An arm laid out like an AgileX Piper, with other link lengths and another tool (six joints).
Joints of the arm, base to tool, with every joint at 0 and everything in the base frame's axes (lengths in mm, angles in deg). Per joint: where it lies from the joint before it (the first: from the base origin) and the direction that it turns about. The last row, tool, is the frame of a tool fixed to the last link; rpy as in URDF.
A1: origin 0 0 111.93 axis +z
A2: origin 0 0 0 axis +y
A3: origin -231.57 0 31.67 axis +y
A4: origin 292.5 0 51.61 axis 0.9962 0 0.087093
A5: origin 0 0 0 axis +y
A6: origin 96.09 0 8.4 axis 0.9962 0 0.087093
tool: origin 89.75 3 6.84 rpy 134.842 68.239 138.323
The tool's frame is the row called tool.
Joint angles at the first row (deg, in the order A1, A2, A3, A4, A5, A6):
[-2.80 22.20 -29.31 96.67 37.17 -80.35]
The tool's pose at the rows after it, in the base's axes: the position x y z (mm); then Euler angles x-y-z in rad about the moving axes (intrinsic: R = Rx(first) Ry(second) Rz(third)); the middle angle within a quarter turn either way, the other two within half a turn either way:
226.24, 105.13, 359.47, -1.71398, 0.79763, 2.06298
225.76, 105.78, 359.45, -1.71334, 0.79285, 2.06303
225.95, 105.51, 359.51, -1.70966, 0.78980, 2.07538
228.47, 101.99, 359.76, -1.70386, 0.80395, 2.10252
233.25, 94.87, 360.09, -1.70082, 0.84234, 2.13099
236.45, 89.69, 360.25, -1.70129, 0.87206, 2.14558
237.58, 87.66, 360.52, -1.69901, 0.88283, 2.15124
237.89, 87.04, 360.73, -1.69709, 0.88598, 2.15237
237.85, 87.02, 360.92, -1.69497, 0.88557, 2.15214
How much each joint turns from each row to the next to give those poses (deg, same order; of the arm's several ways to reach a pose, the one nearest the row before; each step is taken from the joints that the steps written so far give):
[0.00 0.00 0.00 0.00 0.64 0.21]
[0.00 0.00 -0.01 0.00 0.26 0.12]
[0.00 0.00 0.01 0.00 -0.12 0.88]
[0.00 0.00 0.00 0.00 -1.33 1.47]
[0.00 0.00 0.00 0.00 -2.63 0.99]
[0.00 0.00 0.00 0.00 -1.88 0.25]
[0.00 0.00 0.00 0.13 -0.71 0.11]
[0.00 0.00 0.00 0.12 -0.22 0.00]
[0.00 0.00 0.00 0.11 0.00 0.00]

